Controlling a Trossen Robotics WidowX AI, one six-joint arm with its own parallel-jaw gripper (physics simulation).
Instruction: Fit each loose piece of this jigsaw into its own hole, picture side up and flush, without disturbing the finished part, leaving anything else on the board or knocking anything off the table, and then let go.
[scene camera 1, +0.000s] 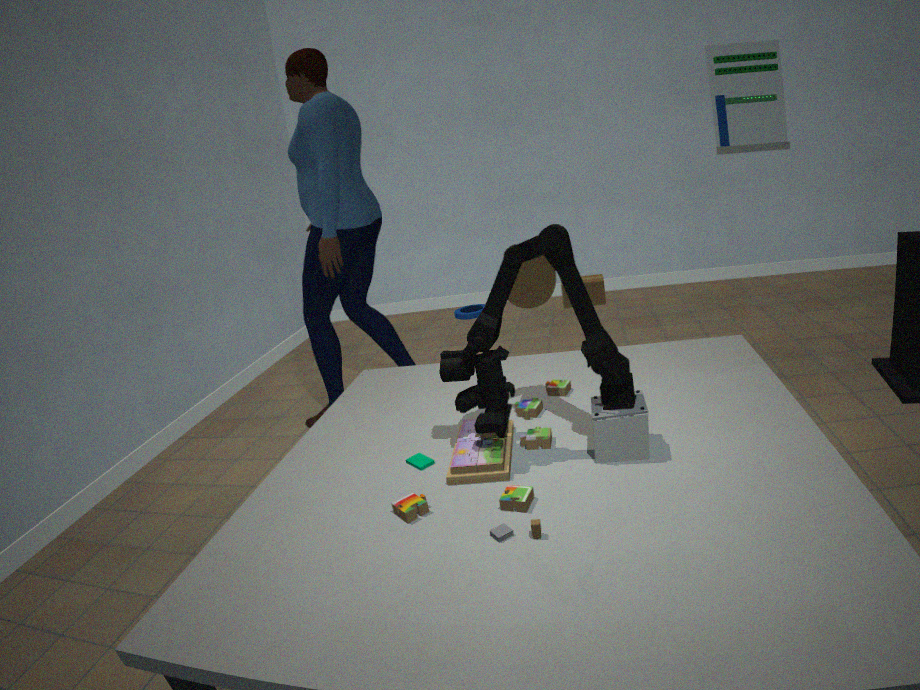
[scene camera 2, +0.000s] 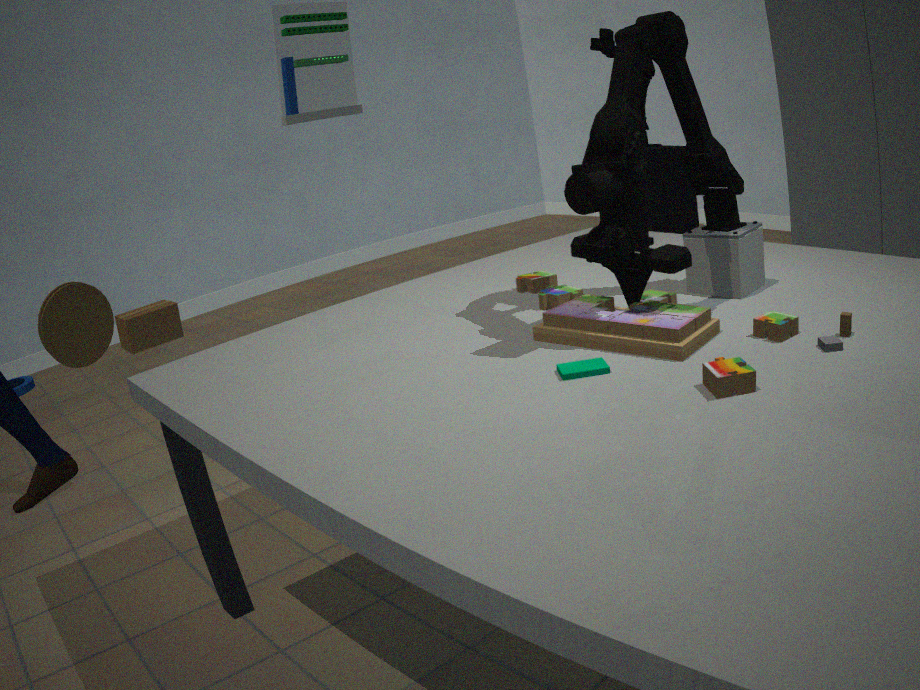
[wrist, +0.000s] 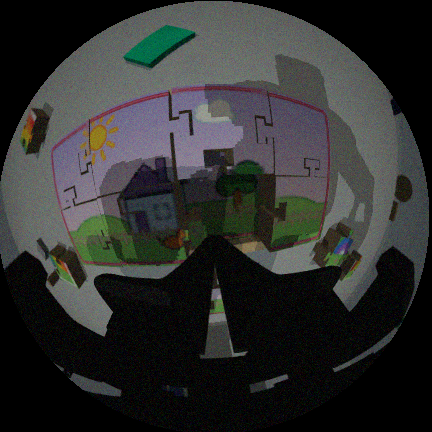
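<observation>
The jigsaw board (scene camera 1: 483, 477) (scene camera 2: 594, 343) lies on the table, its finished part (wrist: 145, 115) joined around one open hole (wrist: 212, 205) at its lower middle. A tree picture shows in the hole. My gripper (scene camera 1: 490, 433) (scene camera 2: 633, 306) (wrist: 213, 239) is shut and empty, tips down low over the board near the hole; whether they touch is unclear. A loose piece with a green top (scene camera 1: 538, 435) (scene camera 2: 659, 296) lies picture side up beside the board on the arm-base side. In the wrist view the fingers mostly hide it.
Rainbow-coloured pieces (scene camera 1: 410, 505) (scene camera 1: 516, 497) (scene camera 1: 529, 407) (scene camera 1: 558, 386) lie around the board. A green tile (scene camera 1: 419, 461) (scene camera 2: 583, 368) (wrist: 159, 46), a grey block (scene camera 1: 501, 532) (scene camera 2: 830, 343) and a small brown peg (scene camera 1: 535, 528) (scene camera 2: 845, 323) are also on the table. A person (scene camera 1: 326, 163) is beyond it.
</observation>
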